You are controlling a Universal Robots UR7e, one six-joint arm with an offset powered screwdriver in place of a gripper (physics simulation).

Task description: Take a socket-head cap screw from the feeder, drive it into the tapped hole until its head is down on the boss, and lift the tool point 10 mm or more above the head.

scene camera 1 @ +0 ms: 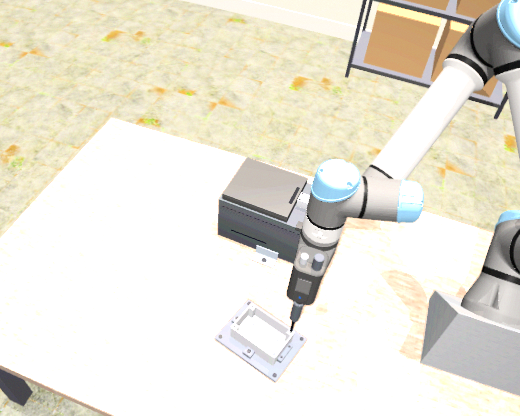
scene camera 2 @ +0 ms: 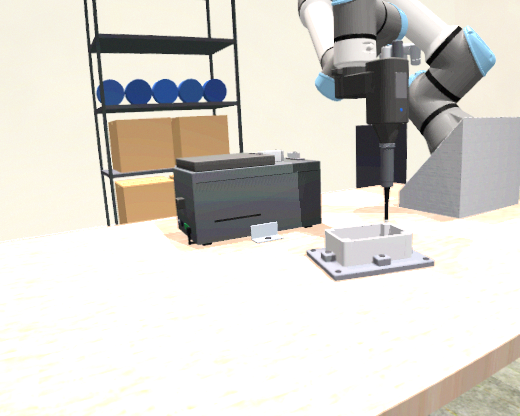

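My gripper, the powered screwdriver, points straight down with its thin bit over the corner of the pale open-topped housing nearest the arm. A tiny pale screw shows at the bit's end in scene camera 2, upright, at about the height of the corner boss. Its shank and the tapped hole are too small to make out, and how deep the screw sits cannot be told. The housing stands on a grey base plate. The dark screw feeder stands behind.
A small angled bracket stands in front of the feeder. A grey wedge-shaped pedestal bears the arm at the right. A dark upright panel and a shelf rack are farther back.
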